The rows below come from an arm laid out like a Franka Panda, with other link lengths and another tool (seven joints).
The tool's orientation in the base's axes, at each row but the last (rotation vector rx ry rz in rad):
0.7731 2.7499 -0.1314
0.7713 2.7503 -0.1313
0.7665 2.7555 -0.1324
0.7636 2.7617 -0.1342
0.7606 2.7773 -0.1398
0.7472 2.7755 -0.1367
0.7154 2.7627 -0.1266
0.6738 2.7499 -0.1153
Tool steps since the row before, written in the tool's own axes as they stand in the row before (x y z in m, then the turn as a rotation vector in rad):
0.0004 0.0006 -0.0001 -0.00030 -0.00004 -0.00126
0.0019 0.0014 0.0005 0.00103 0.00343 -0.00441
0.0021 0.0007 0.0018 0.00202 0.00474 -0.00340
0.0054 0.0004 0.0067 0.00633 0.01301 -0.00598
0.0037 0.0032 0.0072 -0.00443 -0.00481 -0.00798
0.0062 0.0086 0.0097 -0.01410 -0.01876 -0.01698
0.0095 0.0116 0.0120 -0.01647 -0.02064 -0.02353
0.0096 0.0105 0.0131 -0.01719 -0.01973 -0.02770
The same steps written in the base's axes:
0.0000 0.0007 0.0000 -0.00008 0.00002 0.00129
-0.0007 0.0021 -0.0010 -0.00013 0.00415 0.00388
-0.0009 0.0013 -0.0023 -0.00002 0.00560 0.00261
-0.0027 0.0019 -0.0080 0.00009 0.01521 0.00372
0.0002 0.0034 -0.0080 -0.00055 -0.00502 0.00900
0.0014 0.0089 -0.0112 -0.00159 -0.02028 0.02063
0.0007 0.0127 -0.0144 -0.00216 -0.02200 0.02761
0.0004 0.0116 -0.0155 -0.00228 -0.02089 0.03179

